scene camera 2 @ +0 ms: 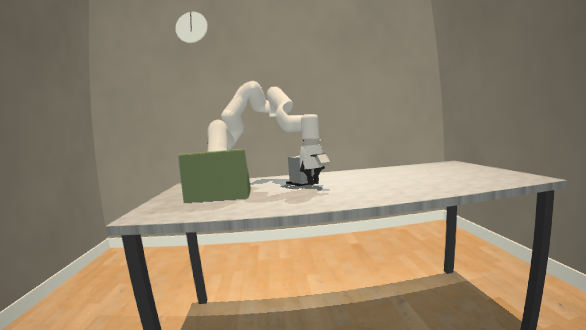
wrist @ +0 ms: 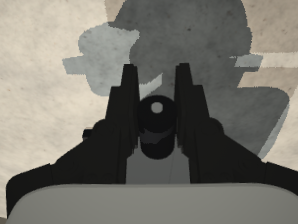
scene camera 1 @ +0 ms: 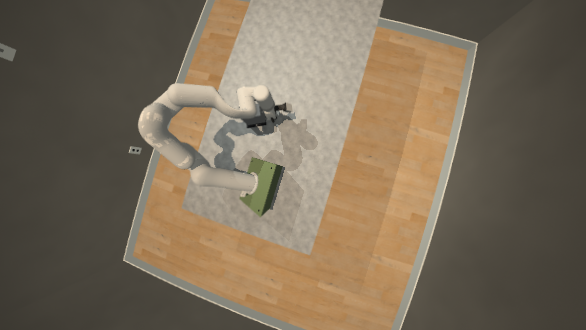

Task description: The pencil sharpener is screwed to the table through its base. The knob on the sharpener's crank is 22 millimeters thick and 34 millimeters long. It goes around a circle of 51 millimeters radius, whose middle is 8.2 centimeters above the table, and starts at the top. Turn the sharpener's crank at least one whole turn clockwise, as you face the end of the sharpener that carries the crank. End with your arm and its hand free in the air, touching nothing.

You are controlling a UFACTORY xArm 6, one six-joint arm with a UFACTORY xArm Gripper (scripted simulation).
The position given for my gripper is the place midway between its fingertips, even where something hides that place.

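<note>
Looking through the wrist view, I can see my gripper (wrist: 156,82), and the same view shows me a grey pencil sharpener (wrist: 180,174).
</note>
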